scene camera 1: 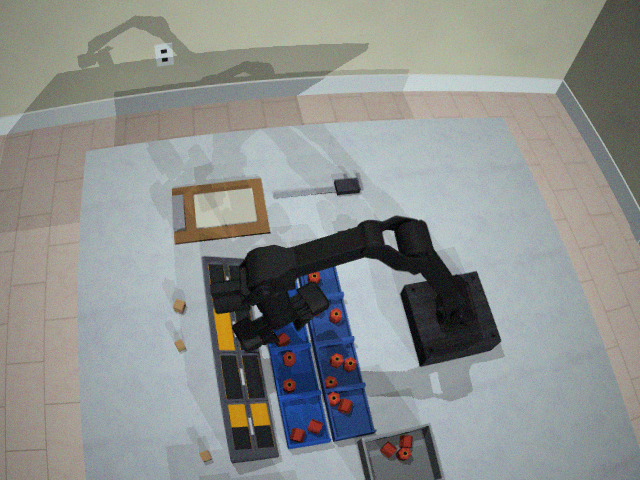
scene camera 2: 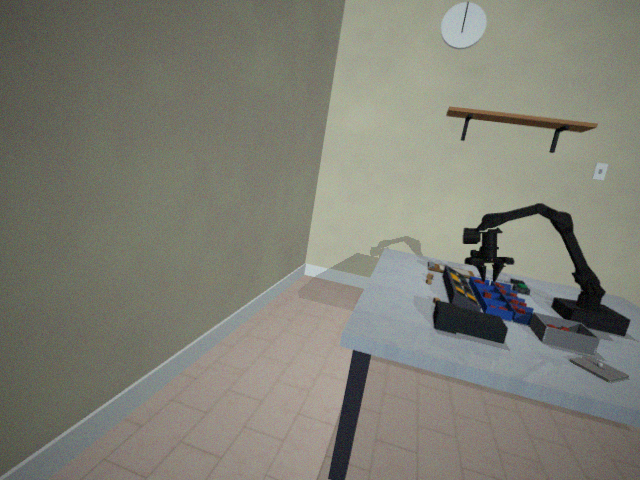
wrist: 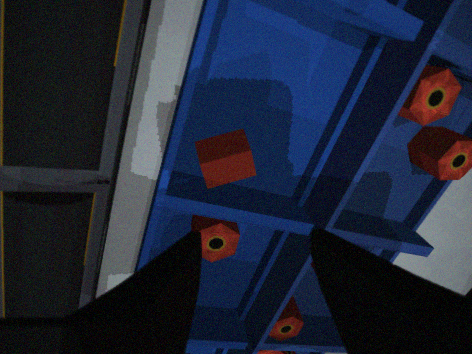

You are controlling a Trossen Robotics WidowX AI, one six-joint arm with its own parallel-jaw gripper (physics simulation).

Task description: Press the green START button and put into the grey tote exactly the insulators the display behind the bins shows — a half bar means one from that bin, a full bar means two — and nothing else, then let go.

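Note:
My gripper point(scene camera 1: 285, 331) point(scene camera 2: 489, 280) point(wrist: 256, 241) is partly open and empty above the blue bins point(scene camera 1: 305, 408) point(wrist: 240, 207). In the wrist view a red insulator point(wrist: 226, 159) lies on its side beyond the fingertips; another insulator point(wrist: 219, 242) stands by the left fingertip. The display point(scene camera 1: 233, 377) shows one full yellow bar point(scene camera 1: 223, 330) and, in its bottom cell, two half bars point(scene camera 1: 237, 414) point(scene camera 1: 259, 414); the arm hides part of its upper cells. The grey tote point(scene camera 1: 436, 454) point(scene camera 2: 566, 338) holds three insulators. The green button point(scene camera 2: 521, 285) is hidden in scene camera 1.
Small wooden cubes point(scene camera 1: 179, 306) point(scene camera 1: 179, 345) point(scene camera 1: 205, 456) lie left of the display. A wooden frame point(scene camera 1: 222, 235) and a small dark block point(scene camera 1: 346, 186) lie farther back. A black box point(scene camera 2: 469, 322) and a flat grey plate point(scene camera 2: 599, 369) are near the table edge in scene camera 2.

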